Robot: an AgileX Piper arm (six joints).
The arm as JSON. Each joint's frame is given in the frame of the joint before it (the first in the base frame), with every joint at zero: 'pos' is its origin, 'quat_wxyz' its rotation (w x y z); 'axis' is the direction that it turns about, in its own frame. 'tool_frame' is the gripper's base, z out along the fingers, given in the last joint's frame.
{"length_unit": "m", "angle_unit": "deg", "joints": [
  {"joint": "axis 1", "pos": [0.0, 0.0, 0.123], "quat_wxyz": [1.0, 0.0, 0.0, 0.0], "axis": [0.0, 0.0, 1.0]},
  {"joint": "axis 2", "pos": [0.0, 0.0, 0.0], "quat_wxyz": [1.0, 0.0, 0.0, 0.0], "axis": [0.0, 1.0, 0.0]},
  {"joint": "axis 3", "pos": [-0.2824, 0.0, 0.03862], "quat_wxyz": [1.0, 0.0, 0.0, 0.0], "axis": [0.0, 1.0, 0.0]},
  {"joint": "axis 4", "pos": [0.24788, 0.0, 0.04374], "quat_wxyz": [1.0, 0.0, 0.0, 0.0], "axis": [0.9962, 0.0, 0.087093]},
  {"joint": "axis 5", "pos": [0.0, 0.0, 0.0], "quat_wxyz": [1.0, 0.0, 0.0, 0.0], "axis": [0.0, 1.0, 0.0]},
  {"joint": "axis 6", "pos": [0.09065, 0.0, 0.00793], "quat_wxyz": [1.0, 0.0, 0.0, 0.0], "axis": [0.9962, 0.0, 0.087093]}
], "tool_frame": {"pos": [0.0, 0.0, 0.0], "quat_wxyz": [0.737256, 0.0, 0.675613, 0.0]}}
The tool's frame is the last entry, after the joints.
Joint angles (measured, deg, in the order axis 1, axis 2, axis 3, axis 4, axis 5, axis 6), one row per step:
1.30 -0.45 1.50 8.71 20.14 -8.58
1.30 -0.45 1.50 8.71 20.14 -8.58
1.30 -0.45 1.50 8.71 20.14 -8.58
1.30 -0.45 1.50 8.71 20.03 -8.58
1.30 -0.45 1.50 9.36 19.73 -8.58
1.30 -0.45 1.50 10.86 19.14 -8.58
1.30 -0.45 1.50 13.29 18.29 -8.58
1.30 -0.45 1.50 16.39 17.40 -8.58
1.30 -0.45 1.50 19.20 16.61 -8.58
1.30 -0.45 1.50 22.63 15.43 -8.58
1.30 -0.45 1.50 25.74 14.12 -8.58
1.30 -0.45 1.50 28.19 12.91 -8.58
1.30 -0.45 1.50 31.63 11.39 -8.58
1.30 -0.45 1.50 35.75 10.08 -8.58
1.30 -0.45 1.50 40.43 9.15 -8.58
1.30 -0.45 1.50 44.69 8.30 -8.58
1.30 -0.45 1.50 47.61 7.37 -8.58
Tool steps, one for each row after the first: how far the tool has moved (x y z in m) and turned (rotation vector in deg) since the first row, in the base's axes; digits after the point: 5 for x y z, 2 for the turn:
0.00000 0.00000 0.00000 0.00 0.00 0.00
0.00000 0.00000 0.00000 0.00 0.00 0.00
0.00005 -0.00002 0.00017 0.00 -0.11 -0.02
0.00017 0.00026 0.00067 0.66 -0.39 -0.02
0.00040 0.00089 0.00170 2.18 -0.94 -0.02
0.00070 0.00184 0.00324 4.63 -1.71 -0.04
0.00099 0.00296 0.00495 7.76 -2.50 -0.07
0.00123 0.00384 0.00651 10.60 -3.19 -0.13
0.00158 0.00461 0.00876 14.07 -4.23 -0.31
0.00194 0.00494 0.01114 17.22 -5.38 -0.61
0.00225 0.00491 0.01324 19.72 -6.45 -0.95
0.00258 0.00474 0.01589 23.21 -7.74 -1.46
0.00280 0.00462 0.01829 27.38 -8.78 -1.98
0.00292 0.00470 0.02021 32.09 -9.40 -2.44
0.00301 0.00456 0.02190 36.37 -9.93 -2.93
0.00312 0.00395 0.02338 39.32 -10.59 -3.46

